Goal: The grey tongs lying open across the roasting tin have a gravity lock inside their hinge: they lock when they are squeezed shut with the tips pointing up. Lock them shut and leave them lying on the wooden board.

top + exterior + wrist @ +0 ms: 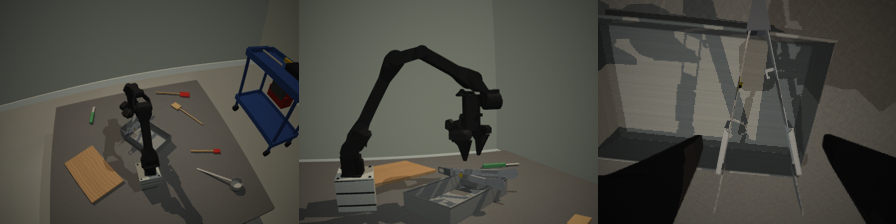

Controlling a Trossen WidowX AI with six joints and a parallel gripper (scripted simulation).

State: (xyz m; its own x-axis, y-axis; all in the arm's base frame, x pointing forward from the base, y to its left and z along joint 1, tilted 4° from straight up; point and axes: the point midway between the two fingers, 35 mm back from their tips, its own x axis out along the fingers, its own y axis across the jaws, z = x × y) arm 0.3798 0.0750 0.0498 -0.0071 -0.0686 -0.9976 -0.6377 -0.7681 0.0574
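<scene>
Now: the yellow mark 40 mm behind my gripper tip, 10 mm to the left of it and 60 mm below it. The rest, counted from my gripper tip: grey roasting tin 50 mm behind, 60 mm to the right, 100 mm below; wooden board 320 mm behind, 290 mm to the left, 120 mm below.
</scene>
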